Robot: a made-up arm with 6 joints.
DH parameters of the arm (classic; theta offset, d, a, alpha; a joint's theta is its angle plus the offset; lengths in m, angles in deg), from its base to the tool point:
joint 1: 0 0.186 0 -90
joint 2: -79.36 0 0.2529 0
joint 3: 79.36 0 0.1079 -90
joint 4: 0 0.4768 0 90
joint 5: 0 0 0.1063 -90
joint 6: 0 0.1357 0 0
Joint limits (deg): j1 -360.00..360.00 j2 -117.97..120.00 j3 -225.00..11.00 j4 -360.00..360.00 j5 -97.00..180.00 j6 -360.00..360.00
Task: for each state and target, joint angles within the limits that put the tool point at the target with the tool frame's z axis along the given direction. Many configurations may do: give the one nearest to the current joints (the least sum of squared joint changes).
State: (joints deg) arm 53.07 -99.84 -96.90 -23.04 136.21 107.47
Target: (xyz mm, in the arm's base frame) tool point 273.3 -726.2 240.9 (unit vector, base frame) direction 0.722 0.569 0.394
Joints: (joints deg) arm 100.42 -117.90 -135.63 -58.43 107.44 107.47
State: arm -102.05 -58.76 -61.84 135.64 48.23 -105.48
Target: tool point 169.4 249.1 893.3 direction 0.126 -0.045 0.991
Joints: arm -138.09 -82.08 -97.17 123.07 8.07 -105.48
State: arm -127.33 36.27 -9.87 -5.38 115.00 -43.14
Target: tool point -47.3 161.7 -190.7 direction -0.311 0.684 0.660
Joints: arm -85.76 71.83 -28.71 -15.04 89.99 -43.14
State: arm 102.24 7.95 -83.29 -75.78 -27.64 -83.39
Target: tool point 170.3 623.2 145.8 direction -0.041 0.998 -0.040
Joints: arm 66.83 30.07 -65.19 -31.08 -56.53 -83.39
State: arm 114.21 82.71 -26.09 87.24 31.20 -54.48
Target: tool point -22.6 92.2 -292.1 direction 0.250 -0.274 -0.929
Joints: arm 159.19 46.72 -24.40 105.54 10.00 -54.48
